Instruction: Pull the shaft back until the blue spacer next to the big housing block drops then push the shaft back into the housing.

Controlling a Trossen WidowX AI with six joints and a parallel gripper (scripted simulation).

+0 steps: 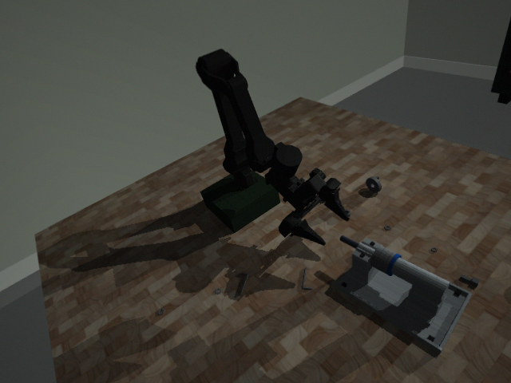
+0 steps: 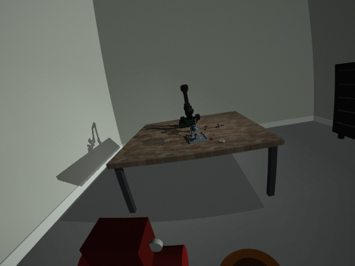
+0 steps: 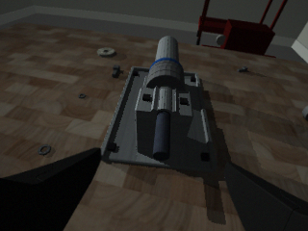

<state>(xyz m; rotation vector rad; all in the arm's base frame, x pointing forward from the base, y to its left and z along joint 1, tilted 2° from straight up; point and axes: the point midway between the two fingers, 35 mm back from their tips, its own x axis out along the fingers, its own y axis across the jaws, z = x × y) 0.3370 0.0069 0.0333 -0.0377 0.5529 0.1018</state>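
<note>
Now: the dark shaft 9 cm ahead of my gripper tip, 1 cm to the left of it and 1 cm below it. Also, from my gripper tip: blue spacer ring: 14 cm ahead, 2 cm to the left, 1 cm below; then grey disc: 9 cm behind, 26 cm to the left, 7 cm below; then white disc: 33 cm ahead, 20 cm to the left, 9 cm below.
</note>
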